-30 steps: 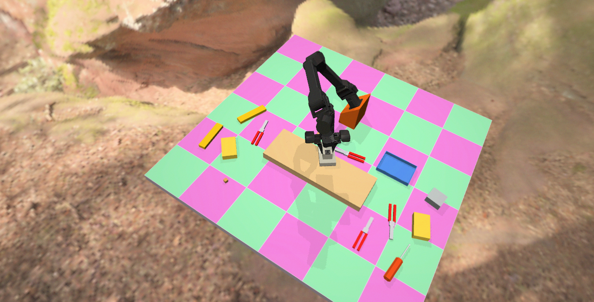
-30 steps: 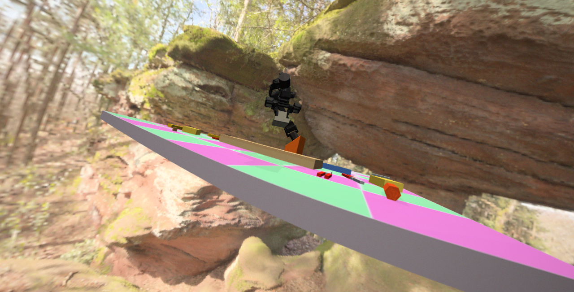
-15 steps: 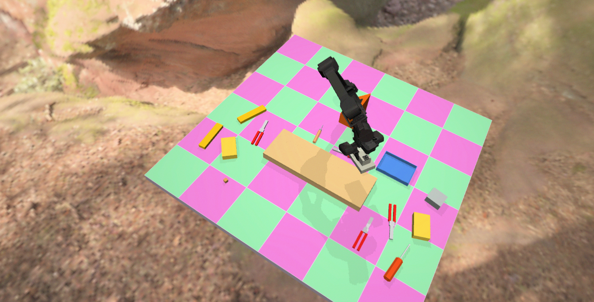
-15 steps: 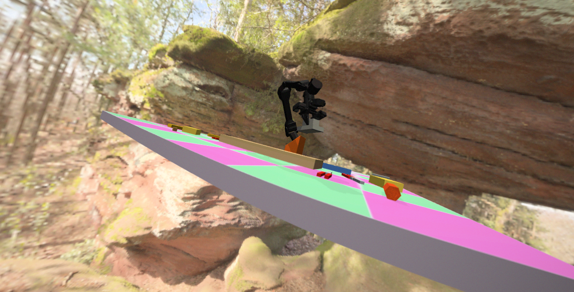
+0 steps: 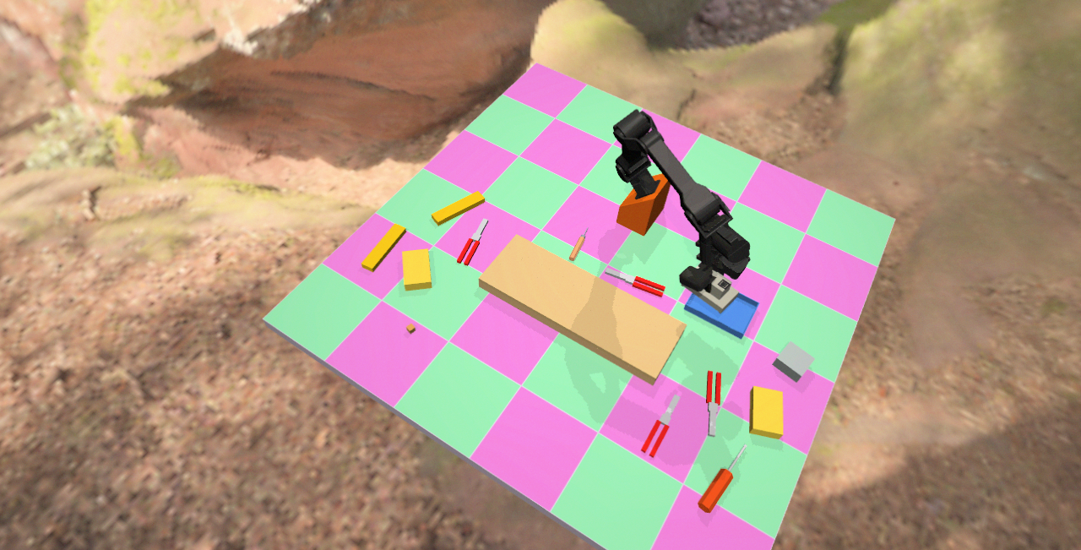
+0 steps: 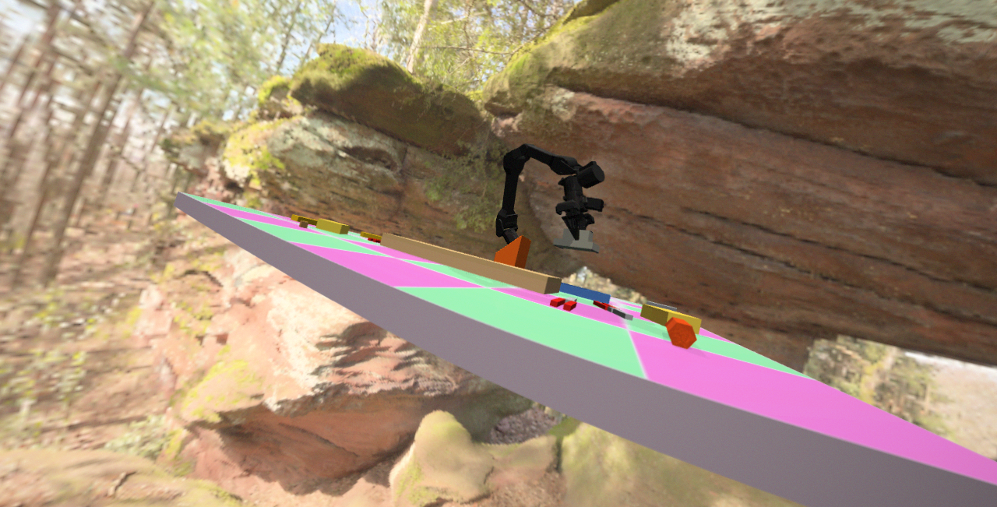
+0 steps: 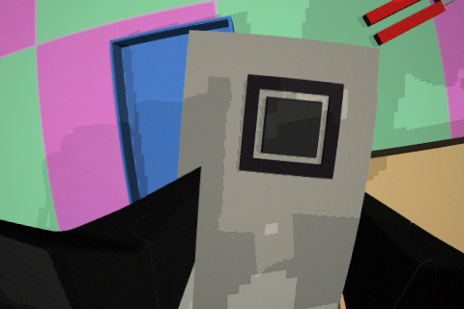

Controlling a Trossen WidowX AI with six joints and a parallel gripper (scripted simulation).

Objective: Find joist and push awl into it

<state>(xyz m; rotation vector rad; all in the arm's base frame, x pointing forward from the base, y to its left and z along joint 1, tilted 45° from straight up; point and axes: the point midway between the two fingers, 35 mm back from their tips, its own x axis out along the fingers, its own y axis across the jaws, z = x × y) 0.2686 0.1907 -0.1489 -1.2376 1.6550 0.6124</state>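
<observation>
My gripper tip is now 7 cm past the blue tray, 4 cm to the right of it and 15 cm above it. The rest, counted from my gripper tip: awl (11 cm behind, 38 cm to the right, 15 cm below); then grey stud finder (1 cm to the left, 2 cm above); then grey block (2 cm ahead, 25 cm to the left, 14 cm below).
</observation>
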